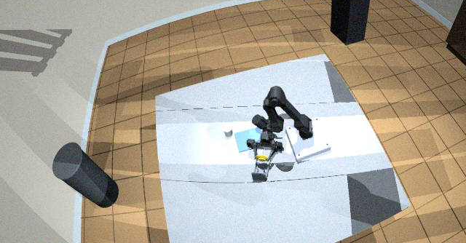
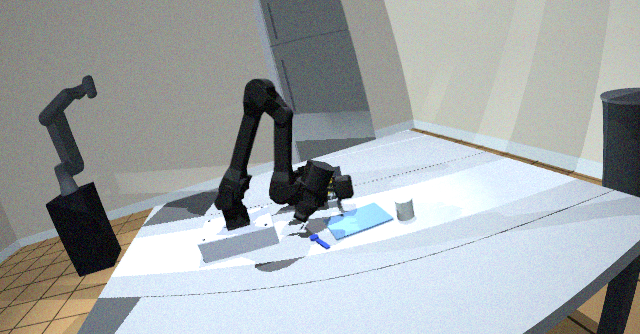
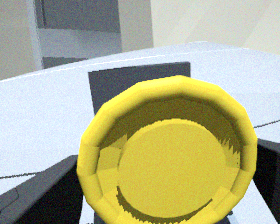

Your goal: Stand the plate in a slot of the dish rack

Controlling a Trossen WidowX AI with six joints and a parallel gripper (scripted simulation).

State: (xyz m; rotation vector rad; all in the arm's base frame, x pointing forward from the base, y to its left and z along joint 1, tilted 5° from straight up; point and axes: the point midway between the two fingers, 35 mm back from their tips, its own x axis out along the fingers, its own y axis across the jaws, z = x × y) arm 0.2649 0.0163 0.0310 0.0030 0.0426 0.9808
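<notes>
My gripper tip is now 1 cm to the left of the yellow plate. From my gripper tip the other things lie so: grey dish rack (1 cm ahead, 2 cm to the left, 4 cm below); then blue spoon (12 cm behind, 21 cm to the right, 6 cm below); then light blue mat (18 cm to the right, 6 cm below).
</notes>
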